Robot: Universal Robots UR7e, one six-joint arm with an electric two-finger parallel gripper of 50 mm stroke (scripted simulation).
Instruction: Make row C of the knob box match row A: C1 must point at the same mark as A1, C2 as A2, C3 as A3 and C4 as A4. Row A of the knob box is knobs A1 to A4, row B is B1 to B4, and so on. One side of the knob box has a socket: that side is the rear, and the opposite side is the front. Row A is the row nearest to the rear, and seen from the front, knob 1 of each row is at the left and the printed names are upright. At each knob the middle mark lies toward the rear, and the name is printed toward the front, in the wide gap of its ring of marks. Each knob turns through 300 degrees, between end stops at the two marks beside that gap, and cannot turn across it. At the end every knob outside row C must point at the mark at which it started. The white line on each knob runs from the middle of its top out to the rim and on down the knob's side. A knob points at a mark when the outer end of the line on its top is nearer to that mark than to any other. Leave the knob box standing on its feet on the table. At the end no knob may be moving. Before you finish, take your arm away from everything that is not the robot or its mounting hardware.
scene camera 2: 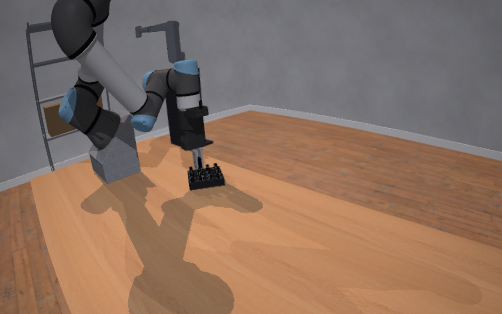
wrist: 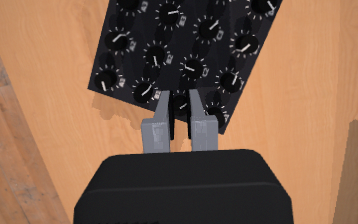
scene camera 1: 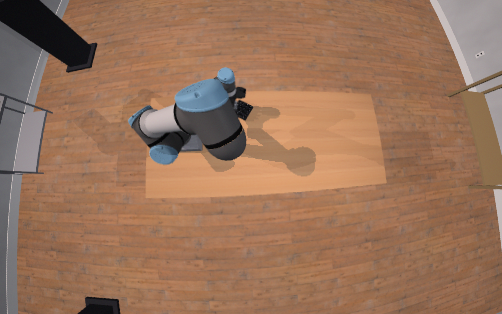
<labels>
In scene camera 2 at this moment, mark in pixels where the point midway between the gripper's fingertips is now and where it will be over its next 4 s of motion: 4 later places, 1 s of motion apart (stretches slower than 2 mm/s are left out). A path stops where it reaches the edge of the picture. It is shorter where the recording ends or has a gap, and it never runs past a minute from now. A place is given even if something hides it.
The gripper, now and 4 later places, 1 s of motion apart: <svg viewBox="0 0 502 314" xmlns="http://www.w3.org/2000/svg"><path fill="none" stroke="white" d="M199 168L197 157L198 156L199 154L197 152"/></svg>
</labels>
